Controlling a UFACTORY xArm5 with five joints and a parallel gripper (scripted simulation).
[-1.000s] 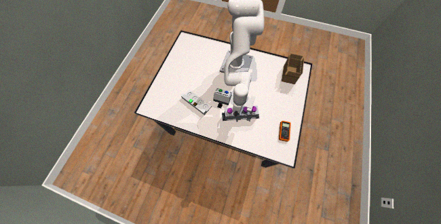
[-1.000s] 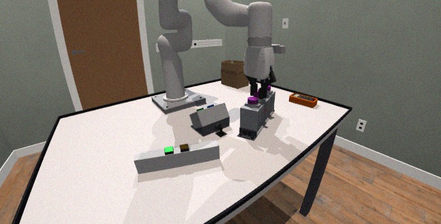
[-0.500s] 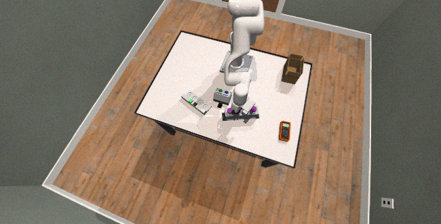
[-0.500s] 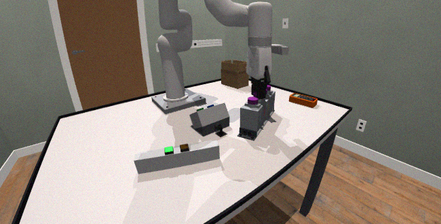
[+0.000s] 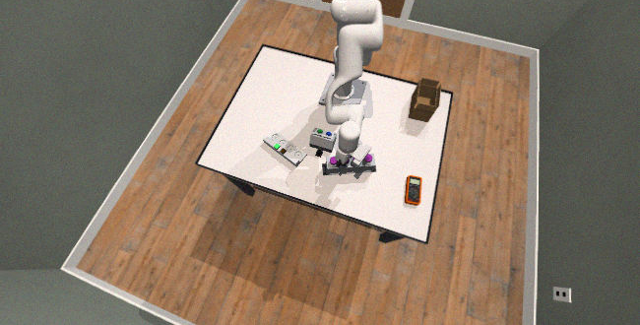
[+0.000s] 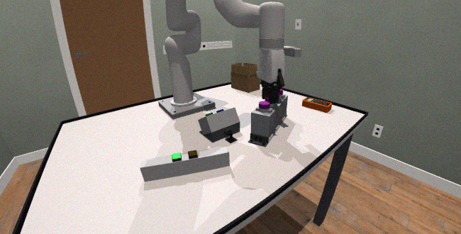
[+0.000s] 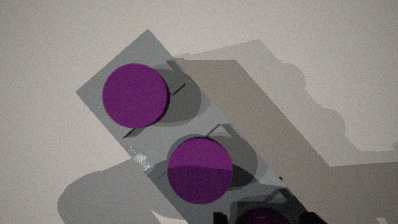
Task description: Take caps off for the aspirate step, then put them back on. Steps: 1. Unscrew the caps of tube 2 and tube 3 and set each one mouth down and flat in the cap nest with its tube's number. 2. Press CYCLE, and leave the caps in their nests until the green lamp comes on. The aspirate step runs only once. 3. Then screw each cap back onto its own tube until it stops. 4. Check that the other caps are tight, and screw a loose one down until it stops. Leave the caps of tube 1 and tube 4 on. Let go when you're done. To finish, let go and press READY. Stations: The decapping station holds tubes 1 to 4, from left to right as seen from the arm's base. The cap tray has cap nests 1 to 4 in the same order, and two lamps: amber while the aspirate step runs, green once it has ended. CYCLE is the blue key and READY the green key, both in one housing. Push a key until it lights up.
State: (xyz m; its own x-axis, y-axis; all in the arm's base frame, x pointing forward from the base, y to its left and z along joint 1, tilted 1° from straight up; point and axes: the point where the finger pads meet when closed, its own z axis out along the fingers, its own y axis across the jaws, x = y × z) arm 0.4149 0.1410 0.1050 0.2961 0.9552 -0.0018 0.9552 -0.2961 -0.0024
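Now: the purple cap 20 mm behind my hand, 50 mm to the left of it and 20 mm below it. The rest, counted from my hand: key housing (100 mm behind, 140 mm to the right, 80 mm below); blue key (120 mm behind, 120 mm to the right, 60 mm below); grey decapping station (10 mm behind, 20 mm to the left, 130 mm below).
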